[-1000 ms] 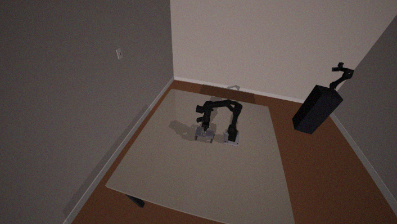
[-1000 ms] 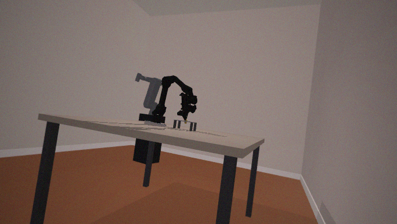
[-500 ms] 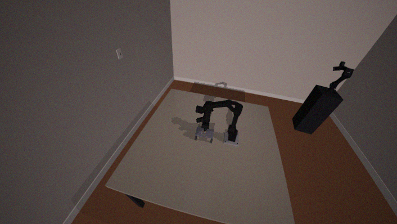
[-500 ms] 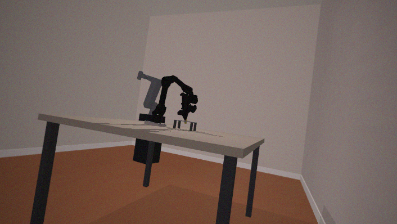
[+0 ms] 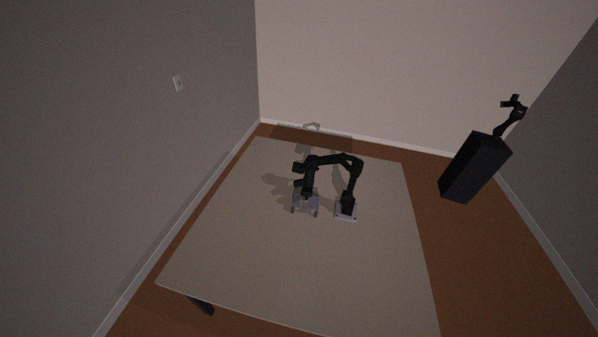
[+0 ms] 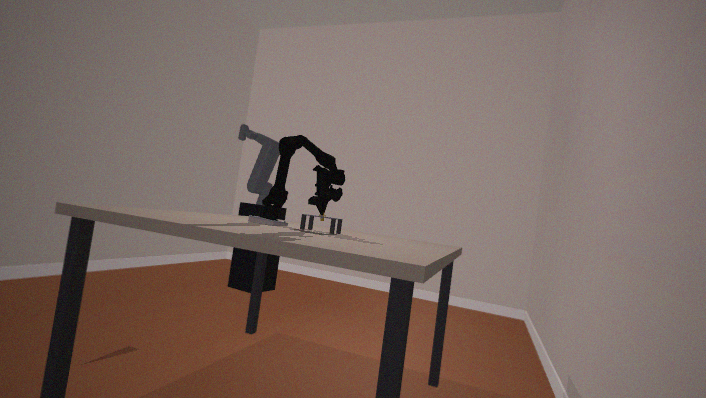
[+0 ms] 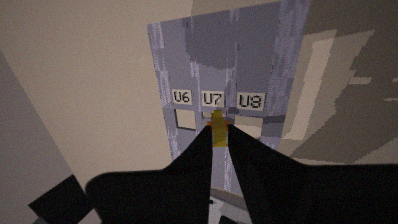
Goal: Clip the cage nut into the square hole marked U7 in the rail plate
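Right now the cage nut is 1 cm below my gripper tip.
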